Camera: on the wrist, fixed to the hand. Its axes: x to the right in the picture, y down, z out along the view.
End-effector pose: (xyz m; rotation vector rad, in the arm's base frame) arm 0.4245 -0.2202 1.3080 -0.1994 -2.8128 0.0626
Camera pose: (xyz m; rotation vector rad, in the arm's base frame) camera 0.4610 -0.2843 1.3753 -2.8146 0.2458 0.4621
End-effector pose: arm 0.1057 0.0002 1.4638 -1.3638 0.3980 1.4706
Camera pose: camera 0.1926 -0.0438 1.4861 -0.1533 -1.5068 -0.9821
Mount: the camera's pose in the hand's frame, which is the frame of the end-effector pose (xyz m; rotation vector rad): -0.0226 -0.0631 -0.0741 0.0415 0.5012 3.0809
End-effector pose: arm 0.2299 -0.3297 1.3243 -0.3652 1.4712 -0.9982
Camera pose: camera 0.1449 -0.3227 1.3763 1.8449 0.6683 1.4868
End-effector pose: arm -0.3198 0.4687 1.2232 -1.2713 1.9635 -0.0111
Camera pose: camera -0.3119 0.4263 1.3133 -2.2450 -1.6586 -0.8667
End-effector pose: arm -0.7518 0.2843 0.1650 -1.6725 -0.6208 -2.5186
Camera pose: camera -0.8237 0.3118 0.1013 -0.1530 1.1104 -0.1376
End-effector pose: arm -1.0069 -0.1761 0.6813 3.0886 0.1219 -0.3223
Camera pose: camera -1.0189 -0.1118 0.7568 0.1955 -2.9228 0.5215
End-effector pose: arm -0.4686 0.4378 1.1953 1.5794 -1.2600 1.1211
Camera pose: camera -0.4204 0.5252 1.1905 1.4216 1.4200 -1.3128
